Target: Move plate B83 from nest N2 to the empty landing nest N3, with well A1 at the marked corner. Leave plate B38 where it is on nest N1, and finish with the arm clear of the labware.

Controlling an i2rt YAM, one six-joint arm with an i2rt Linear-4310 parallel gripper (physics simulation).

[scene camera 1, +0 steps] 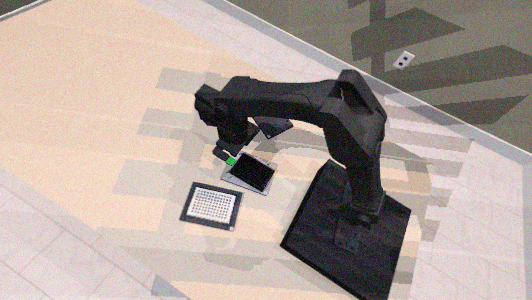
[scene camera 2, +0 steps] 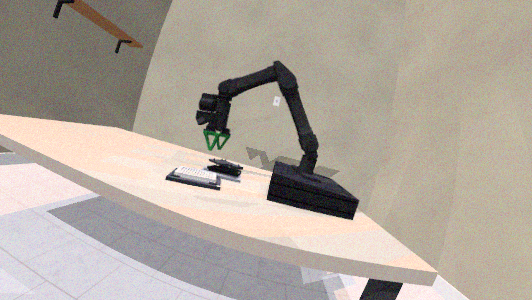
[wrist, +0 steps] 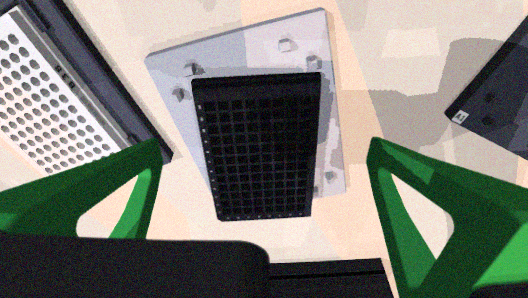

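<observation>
The black plate B83 (scene camera 1: 252, 171) (scene camera 2: 225, 170) (wrist: 262, 145) lies on the light grey nest N2 (scene camera 1: 227, 176) (wrist: 230, 55). In the wrist view it looks askew to the nest and reaches past its lower edge; I cannot tell whether it is seated. My gripper (scene camera 2: 216, 148) (wrist: 264, 149) is open and empty above it, one green finger on each side in the wrist view. The dark nest N3 (scene camera 1: 274, 127) (wrist: 500, 110) has its A1 mark towards the plate and holds no plate. The white plate B38 (scene camera 1: 211, 205) (scene camera 2: 196, 174) (wrist: 45, 100) sits on the dark nest N1 (scene camera 1: 187, 206) (wrist: 107, 92).
The black base block (scene camera 1: 325, 230) (scene camera 2: 315, 195) of the arm stands to the right of the nests. N1 lies close to N2 on one side, and N3 lies on the other side, partly under the arm in scene camera 1. Shadows cross the wooden table top (scene camera 2: 150, 185).
</observation>
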